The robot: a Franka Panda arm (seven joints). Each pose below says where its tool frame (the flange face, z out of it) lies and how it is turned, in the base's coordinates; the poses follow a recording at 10 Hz.
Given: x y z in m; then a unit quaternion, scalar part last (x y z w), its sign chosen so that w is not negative.
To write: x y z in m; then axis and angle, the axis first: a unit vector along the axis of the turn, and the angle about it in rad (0 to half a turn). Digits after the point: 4 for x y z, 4 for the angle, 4 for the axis.
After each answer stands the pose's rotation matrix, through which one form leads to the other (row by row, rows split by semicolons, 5 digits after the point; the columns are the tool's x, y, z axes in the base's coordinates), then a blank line. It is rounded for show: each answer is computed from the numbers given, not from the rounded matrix.
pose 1, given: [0.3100, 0.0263, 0.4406, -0.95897, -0.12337, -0.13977, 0.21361]
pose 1, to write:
[0.3100, 0.0263, 0.4406, -0.9816, -0.1263, -0.1431, 2.7111]
0.93049 0.29633 0.21536; 0.17690 -0.87830 0.44417; 0.32077 -0.37520 -0.86967

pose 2, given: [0.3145, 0.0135, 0.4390, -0.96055, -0.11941, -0.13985, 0.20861]
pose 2, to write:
[0.3145, 0.0135, 0.4390, -0.9822, -0.1221, -0.1430, 2.7213]
0.93237 0.28775 0.21885; 0.17105 -0.88445 0.43416; 0.31849 -0.36736 -0.87385

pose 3, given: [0.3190, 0.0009, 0.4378, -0.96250, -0.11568, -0.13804, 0.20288]
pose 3, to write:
[0.3190, 0.0009, 0.4378, -0.9829, -0.1181, -0.1410, 2.7330]
0.93513 0.27869 0.21879; 0.16667 -0.89092 0.42248; 0.31266 -0.35861 -0.87957

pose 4, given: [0.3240, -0.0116, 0.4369, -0.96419, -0.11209, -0.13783, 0.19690]
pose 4, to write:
[0.3240, -0.0116, 0.4369, -0.9834, -0.1143, -0.1406, 2.7452]
0.93688 0.27043 0.22165; 0.16188 -0.89733 0.41060; 0.30993 -0.34880 -0.88447

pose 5, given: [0.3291, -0.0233, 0.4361, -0.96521, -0.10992, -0.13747, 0.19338]
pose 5, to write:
[0.3291, -0.0233, 0.4361, -0.9838, -0.1120, -0.1401, 2.7524]
0.93804 0.26536 0.22286; 0.15902 -0.90104 0.40352; 0.30789 -0.34308 -0.88741

